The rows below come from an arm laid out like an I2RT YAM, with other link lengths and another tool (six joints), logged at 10 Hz.
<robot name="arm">
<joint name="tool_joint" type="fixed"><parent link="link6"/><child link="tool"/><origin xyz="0.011 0.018 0.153" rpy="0 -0.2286 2.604"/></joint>
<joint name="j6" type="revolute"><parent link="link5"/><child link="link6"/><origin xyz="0.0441 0 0.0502" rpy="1.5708 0 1.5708"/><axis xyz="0 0 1"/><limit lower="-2.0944" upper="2.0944"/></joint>
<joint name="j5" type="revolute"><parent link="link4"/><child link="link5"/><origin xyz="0.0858 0.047 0.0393" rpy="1.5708 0 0"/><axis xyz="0 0 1"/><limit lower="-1.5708" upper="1.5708"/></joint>
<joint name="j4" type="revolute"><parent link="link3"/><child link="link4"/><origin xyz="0.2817 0.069 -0.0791" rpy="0 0 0"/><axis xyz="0 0 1"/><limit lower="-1.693" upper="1.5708"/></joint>
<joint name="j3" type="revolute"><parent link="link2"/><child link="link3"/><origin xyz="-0.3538 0 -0.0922" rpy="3.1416 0 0"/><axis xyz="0 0 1"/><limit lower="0" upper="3.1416"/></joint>
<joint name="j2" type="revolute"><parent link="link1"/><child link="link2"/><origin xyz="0.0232 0.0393 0.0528" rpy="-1.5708 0 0"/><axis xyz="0 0 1"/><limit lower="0" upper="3.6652"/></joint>
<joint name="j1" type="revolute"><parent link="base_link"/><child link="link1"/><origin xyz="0 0 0.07" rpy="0 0 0"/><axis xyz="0 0 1"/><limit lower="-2.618" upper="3.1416"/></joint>
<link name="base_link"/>
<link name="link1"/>
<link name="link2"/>
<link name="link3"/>
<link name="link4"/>
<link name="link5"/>
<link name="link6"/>
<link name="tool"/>
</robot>
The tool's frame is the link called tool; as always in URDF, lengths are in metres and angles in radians.
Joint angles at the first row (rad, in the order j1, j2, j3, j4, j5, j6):
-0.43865, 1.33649, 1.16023, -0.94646, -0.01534, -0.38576
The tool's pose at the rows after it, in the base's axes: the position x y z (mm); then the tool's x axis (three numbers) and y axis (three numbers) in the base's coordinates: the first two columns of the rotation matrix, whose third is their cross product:
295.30 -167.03 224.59 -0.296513 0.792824 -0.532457 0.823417 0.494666 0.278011
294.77 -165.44 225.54 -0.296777 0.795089 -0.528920 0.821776 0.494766 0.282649
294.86 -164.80 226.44 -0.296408 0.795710 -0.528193 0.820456 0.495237 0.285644
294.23 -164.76 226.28 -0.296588 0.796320 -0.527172 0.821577 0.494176 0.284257
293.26 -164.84 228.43 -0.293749 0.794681 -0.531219 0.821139 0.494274 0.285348
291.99 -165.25 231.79 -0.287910 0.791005 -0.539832 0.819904 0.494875 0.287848
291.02 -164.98 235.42 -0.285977 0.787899 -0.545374 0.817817 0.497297 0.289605
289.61 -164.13 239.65 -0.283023 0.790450 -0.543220 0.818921 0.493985 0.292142
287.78 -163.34 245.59 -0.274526 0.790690 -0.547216 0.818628 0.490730 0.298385
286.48 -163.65 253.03 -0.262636 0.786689 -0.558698 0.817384 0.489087 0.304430
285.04 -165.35 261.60 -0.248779 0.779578 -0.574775 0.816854 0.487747 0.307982
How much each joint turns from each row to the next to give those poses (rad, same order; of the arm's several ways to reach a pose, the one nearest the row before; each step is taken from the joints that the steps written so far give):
0.00098, -0.00495, -0.00093, -0.00002, -0.00458, 0.00072
-0.00003, -0.00310, 0.00136, -0.00453, -0.00615, 0.00079
0.00009, -0.00155, 0.00156, -0.00160, -0.00297, 0.00019
-0.00031, -0.00009, 0.00014, -0.00226, 0.00068, 0.00056
-0.00019, -0.00563, 0.00158, -0.00236, 0.00212, 0.00006
-0.00017, -0.00998, 0.00049, 0.00003, 0.00433, -0.00004
0.00071, -0.00721, 0.00482, -0.00515, 0.00194, -0.00149
-0.00082, -0.00295, 0.01294, -0.01608, -0.00203, 0.00341
-0.00018, -0.01008, 0.01046, -0.01164, 0.00032, 0.00490
0.00097, -0.01228, 0.01098, -0.00682, 0.00613, 0.00429
0.00013, -0.01212, 0.01346, -0.00619, 0.01128, 0.00260

